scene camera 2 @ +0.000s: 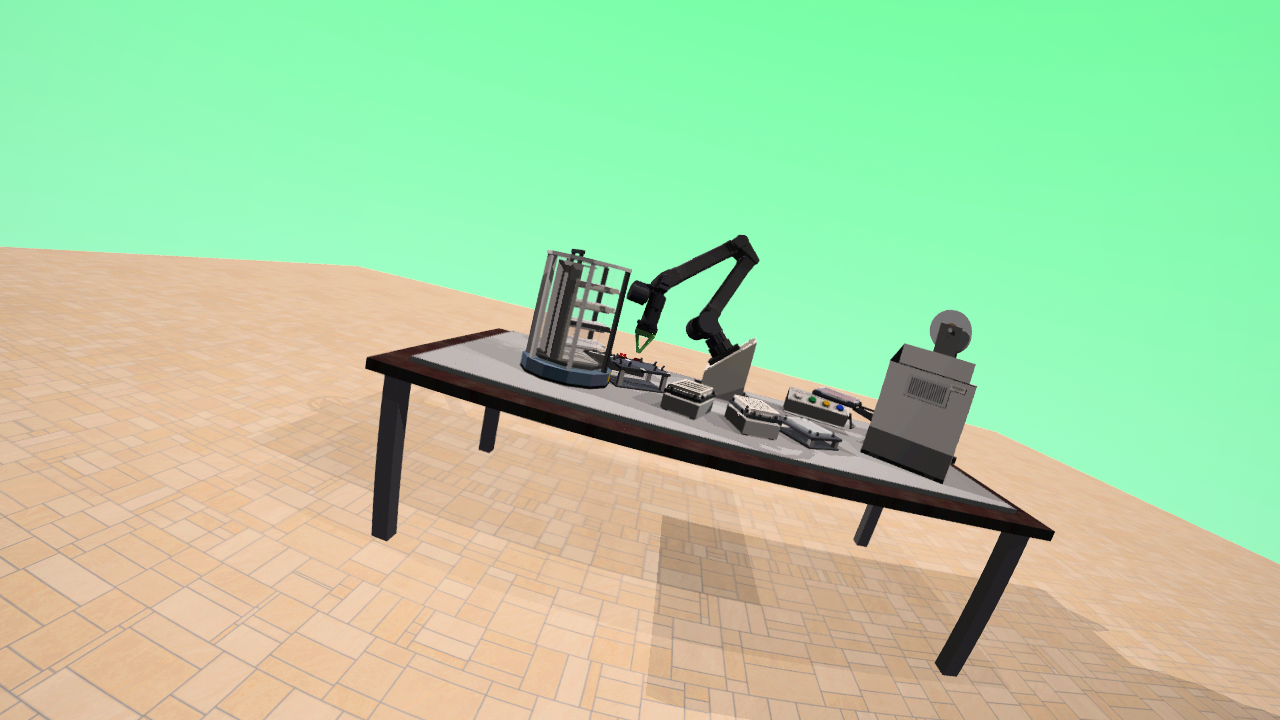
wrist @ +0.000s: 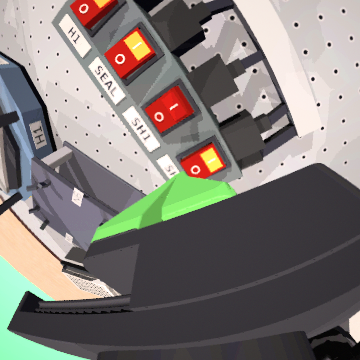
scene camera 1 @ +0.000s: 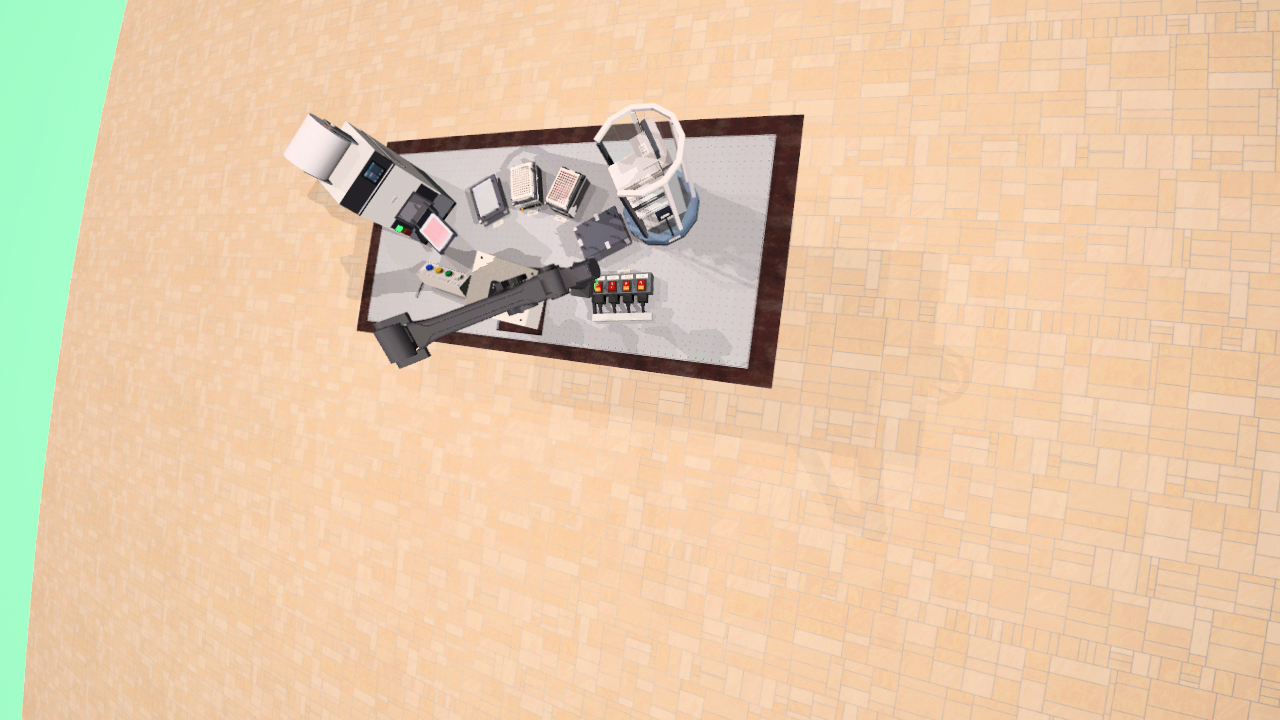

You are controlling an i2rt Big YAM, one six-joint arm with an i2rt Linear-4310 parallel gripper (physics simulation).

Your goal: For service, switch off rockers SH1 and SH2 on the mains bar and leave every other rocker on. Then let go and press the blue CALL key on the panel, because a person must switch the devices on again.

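Frame: origin at the arm's base, x ahead, y left, z up, level; metres.
Where they show: gripper, fingertip midpoint: point(scene camera 2: 637, 353) point(wrist: 182, 179) point(scene camera 1: 596, 281); arm's base, link origin: point(scene camera 2: 725, 356) point(wrist: 316, 341).
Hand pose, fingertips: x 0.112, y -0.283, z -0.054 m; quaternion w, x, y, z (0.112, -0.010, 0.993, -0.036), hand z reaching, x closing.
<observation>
Each offset is from my fingertips to the top centre of the thing. "*": to the spot under its first point.
The mains bar {dx -0.030, dy -0.078, dz -0.017 m} point(scene camera 1: 650, 288) point(wrist: 156, 76) has a row of red rockers. In the wrist view, rocker SH1 {dx -0.002, dy -0.047, dz -0.017 m} point(wrist: 169, 109) shows no lit half. Rocker SH2 {dx -0.012, dy +0.002, dz -0.017 m} point(wrist: 202, 161), rocker SEAL {dx +0.008, dy -0.096, dz -0.017 m} point(wrist: 131, 52) and rocker H1 {* dx +0.017, dy -0.137, dz -0.020 m} point(wrist: 95, 10) each show a yellow lit half; H1 is cut by the view's edge. My gripper point(scene camera 1: 596, 282) point(scene camera 2: 640, 350) point(wrist: 182, 179) is shut and empty. Its green fingertips are at the SH2 end of the bar and cover part of the SH2 label; contact cannot be told. The blue key {dx -0.048, dy +0.711, dz +0.005 m} point(scene camera 1: 429, 267) point(scene camera 2: 839, 407) is at one end of the panel {dx -0.078, dy +0.639, dz +0.014 m} point(scene camera 1: 454, 285) point(scene camera 2: 816, 414).
Black plugs {dx -0.039, dy -0.055, dz -0.033 m} point(wrist: 215, 80) stand along the bar's side. A dark grey stand point(scene camera 1: 601, 232) point(wrist: 70, 200) and the round carousel {dx +0.289, dy -0.146, dz +0.274 m} point(scene camera 1: 660, 234) point(scene camera 2: 563, 368) are near the gripper. Plate holders point(scene camera 1: 523, 183) point(scene camera 2: 687, 398) stand at the back, and a tall machine {dx +0.210, dy +0.881, dz +0.386 m} point(scene camera 1: 380, 192) point(scene camera 2: 921, 402) at the panel's end.
</observation>
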